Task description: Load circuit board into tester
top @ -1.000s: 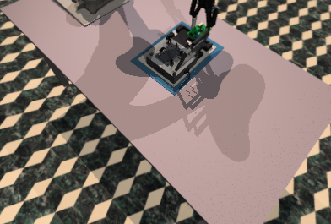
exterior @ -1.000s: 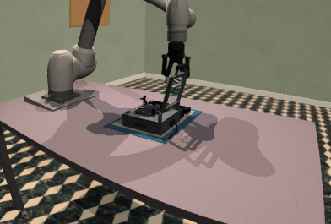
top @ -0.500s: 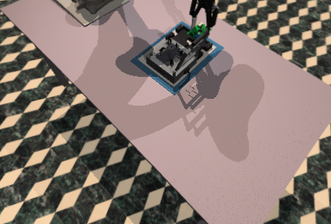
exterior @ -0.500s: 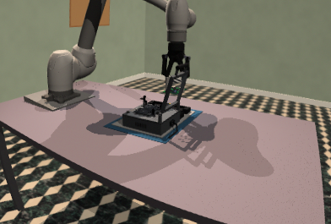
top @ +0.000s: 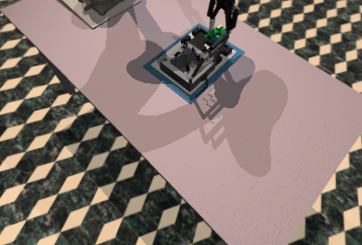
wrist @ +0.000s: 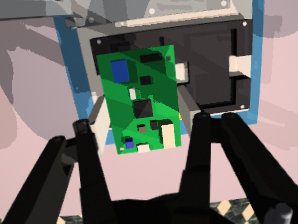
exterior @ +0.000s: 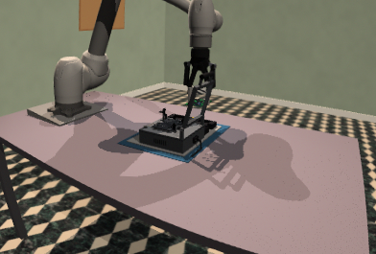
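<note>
Right now my hand is 2 cm past the black tester, 13 cm to the left of it and 3 cm above it. Round my hand: green circuit board 2 cm below; clear lid 7 cm ahead, 18 cm to the right, 4 cm above.
</note>
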